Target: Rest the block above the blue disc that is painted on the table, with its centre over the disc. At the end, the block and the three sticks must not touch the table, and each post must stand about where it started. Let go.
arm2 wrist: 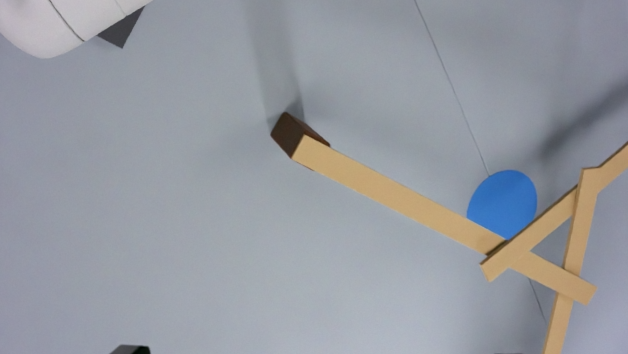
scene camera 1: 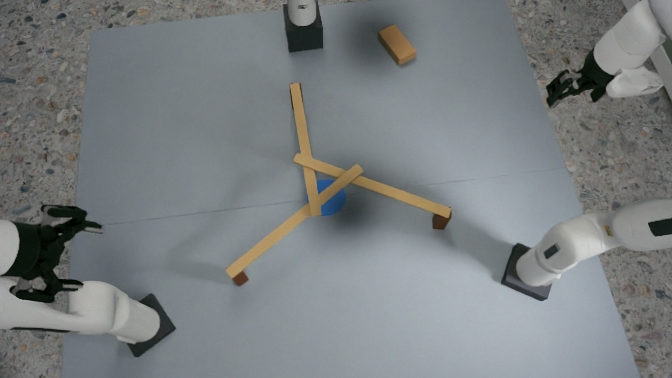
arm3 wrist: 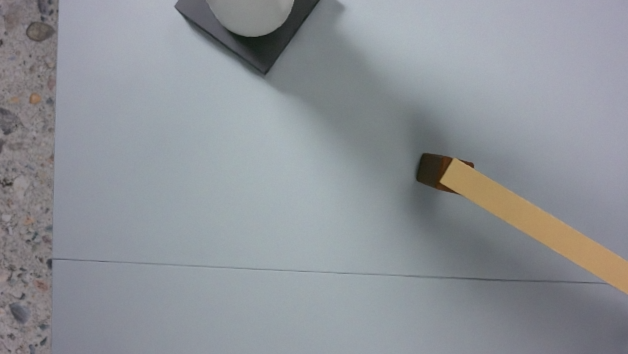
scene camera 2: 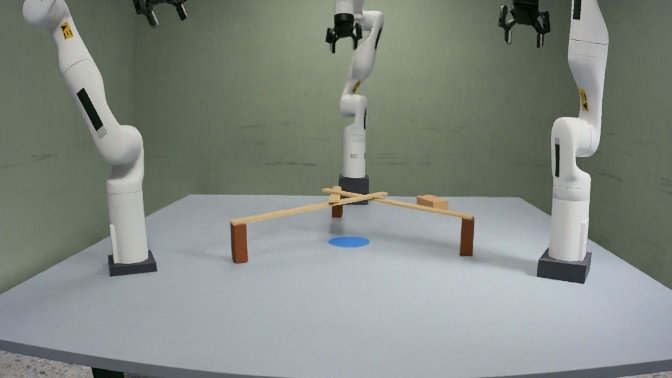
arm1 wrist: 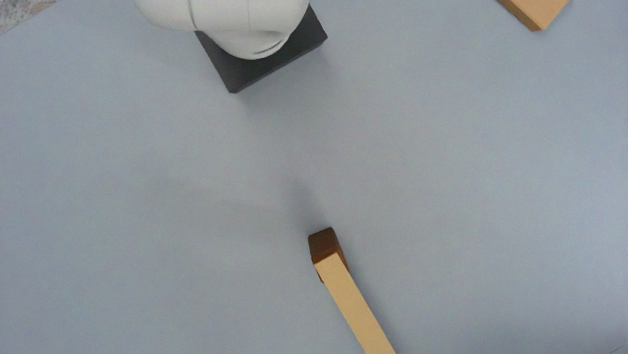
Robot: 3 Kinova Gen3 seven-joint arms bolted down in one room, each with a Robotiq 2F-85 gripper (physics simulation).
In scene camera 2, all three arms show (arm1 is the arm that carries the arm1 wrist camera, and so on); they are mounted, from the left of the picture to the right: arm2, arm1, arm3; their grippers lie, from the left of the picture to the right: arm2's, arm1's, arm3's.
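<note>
The block (arm1 wrist: pixel 535 12) (scene camera 1: pixel 397 45) (scene camera 2: pixel 432 201) lies on the table at the back right. The left stick (arm2 wrist: pixel 390 192) (scene camera 1: pixel 270 245) (scene camera 2: pixel 280 214), right stick (arm3 wrist: pixel 540 230) (scene camera 1: pixel 400 192) (scene camera 2: pixel 430 207) and back stick (arm1 wrist: pixel 355 305) (scene camera 1: pixel 300 125) each rest their outer end on a post. Their inner ends overlap in a raised triangle: back over left, left over right, right over back. The blue disc (arm2 wrist: pixel 502 200) (scene camera 1: pixel 337 202) (scene camera 2: pixel 349 242) shows below. Grippers of arm1 (scene camera 2: pixel 344 49), arm2 (scene camera 2: pixel 169 21) and arm3 (scene camera 2: pixel 524 42) are open, empty and high up.
The left post (arm2 wrist: pixel 287 132) (scene camera 1: pixel 240 279) (scene camera 2: pixel 239 242), right post (arm3 wrist: pixel 432 170) (scene camera 1: pixel 441 221) (scene camera 2: pixel 466 237) and back post (arm1 wrist: pixel 325 245) (scene camera 2: pixel 337 211) stand upright. Dark arm bases stand at the back, left and right of the table. In scene camera 1, open grippers show at left and upper right.
</note>
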